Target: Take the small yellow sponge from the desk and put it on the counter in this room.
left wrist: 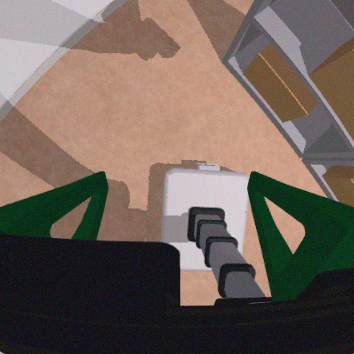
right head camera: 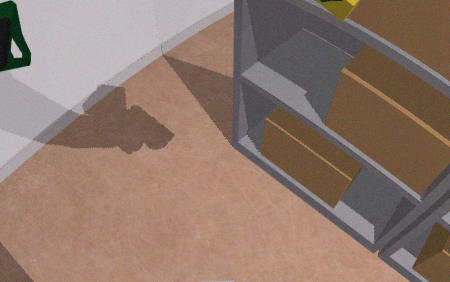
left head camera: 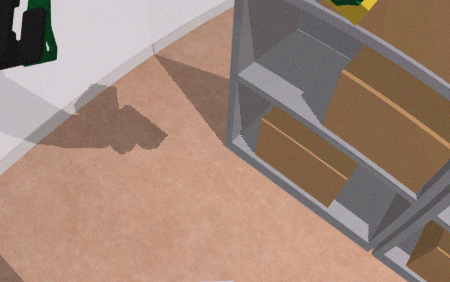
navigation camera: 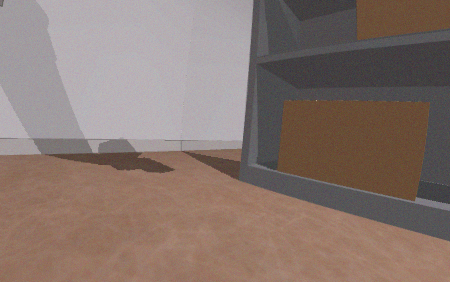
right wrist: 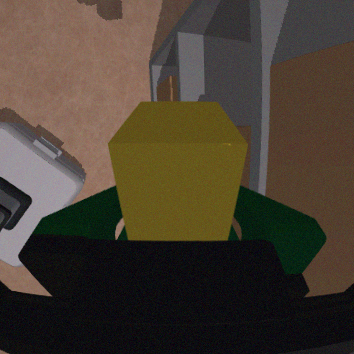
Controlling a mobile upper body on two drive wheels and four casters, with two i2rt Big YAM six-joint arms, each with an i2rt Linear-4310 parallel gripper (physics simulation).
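Frame: origin at the left arm's base, x right, y ahead, z up, level; centimetres.
Seen in the pictures: left gripper, fingertip midpoint: [left wrist: 177,178] [left head camera: 17,62].
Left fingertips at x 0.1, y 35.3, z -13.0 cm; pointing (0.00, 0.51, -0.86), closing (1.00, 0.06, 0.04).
A point is followed by its place in that frame.
The yellow sponge [left head camera: 354,14] {z -21.8, x 45.5, y 55.9 cm} [right head camera: 342,11] {z -21.7, x 45.8, y 55.5 cm} [right wrist: 178,187] {z -15.6, x 42.0, y 59.9 cm} is a block held between the fingers of my right gripper, whose green fingers show on both sides of it in the right wrist view. In both head views the sponge is cut off at the top edge, at the upper right. My left gripper [left wrist: 177,178] {z -13.1, x 0.0, y 35.3 cm} is open, with its two green fingers wide apart and nothing between them; part of it also shows at the upper left of both head views. The desk and a counter cannot be made out in these views.
A grey shelf unit [left head camera: 233,100] {z -103.6, x 33.0, y 107.4 cm} [right head camera: 237,100] {z -103.8, x 32.8, y 107.6 cm} [navigation camera: 246,125] {z -117.0, x 31.9, y 108.6 cm} stands at the right with brown boxes [left head camera: 302,155] {z -110.6, x 60.1, y 83.6 cm} [right head camera: 307,157] {z -111.5, x 60.6, y 83.2 cm} [navigation camera: 352,145] {z -120.3, x 62.2, y 81.6 cm} on its shelves. A white wall [left head camera: 120,30] {z -108.0, x -26.8, y 168.9 cm} [navigation camera: 150,70] {z -80.9, x -34.6, y 161.0 cm} runs along the left and back. The robot's white base [left wrist: 200,187] {z -115.0, x 18.0, y 21.8 cm} shows below the left gripper.
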